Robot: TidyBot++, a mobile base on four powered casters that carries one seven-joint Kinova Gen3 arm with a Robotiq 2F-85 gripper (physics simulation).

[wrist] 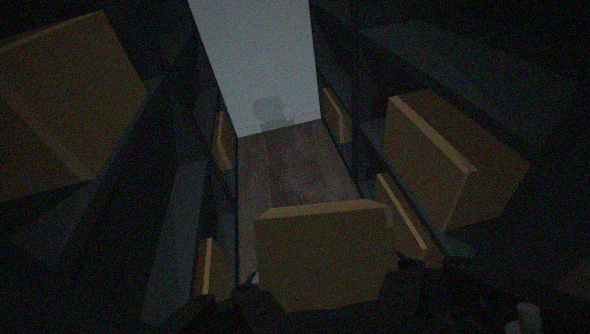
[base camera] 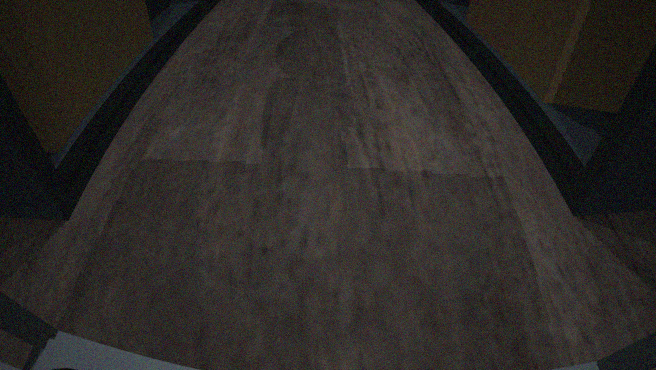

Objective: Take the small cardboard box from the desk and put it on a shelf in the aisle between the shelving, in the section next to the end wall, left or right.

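Frame: origin at the arm's base, x back, y left, z down, level; metres.
Seen in the pictures: gripper, between the fingertips: (wrist: 324, 268).
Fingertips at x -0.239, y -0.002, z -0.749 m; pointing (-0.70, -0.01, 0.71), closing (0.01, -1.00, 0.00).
Note:
Offsets run from my fingertips to a thing's top centre. Level surfaces: height alone.
The small cardboard box {dx +0.021, dy +0.000, dz -0.065 m} (wrist: 325, 255) is held upright at the lower middle of the wrist view. My gripper (wrist: 324, 268) is shut on it, with one dark finger at each side. Dark shelving stands on both sides of the aisle: the left shelving (wrist: 180, 215) (base camera: 100, 135) and the right shelving (wrist: 465, 85) (base camera: 520, 115). The pale end wall (wrist: 260, 55) closes the aisle ahead. The far sections beside it show in part, at a steep angle. The gripper does not show in the base camera view.
Larger cardboard boxes stand on the shelves: one at the left (wrist: 70, 100), one at the right (wrist: 440, 160), and a lower right one {dx -0.624, dy -0.521, dz +0.799 m} (wrist: 405, 220). Smaller-looking boxes (wrist: 223, 142) (wrist: 337, 117) stand near the end wall. The wooden floor {dz +1.145 m} (base camera: 325, 200) (wrist: 300, 165) runs between the shelving.

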